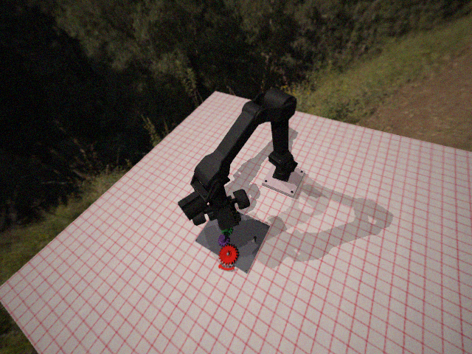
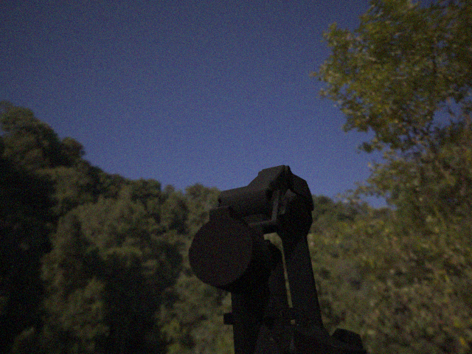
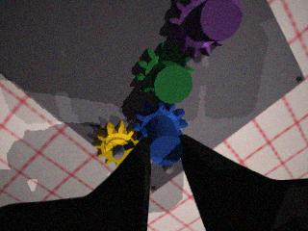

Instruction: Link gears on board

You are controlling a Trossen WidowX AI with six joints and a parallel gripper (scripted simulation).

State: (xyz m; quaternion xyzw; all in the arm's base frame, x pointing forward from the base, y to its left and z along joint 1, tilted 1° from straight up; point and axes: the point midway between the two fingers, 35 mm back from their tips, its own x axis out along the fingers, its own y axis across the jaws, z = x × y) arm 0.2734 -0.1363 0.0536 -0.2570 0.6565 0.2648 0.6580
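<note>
The blue gear is 10 mm below my gripper tip. Also, from my gripper tip: green gear (30 mm ahead, 20 mm to the left, 20 mm below); yellow gear (40 mm behind, 10 mm to the left, 30 mm below); purple gear (70 mm ahead, 30 mm to the left, 20 mm below).
</note>
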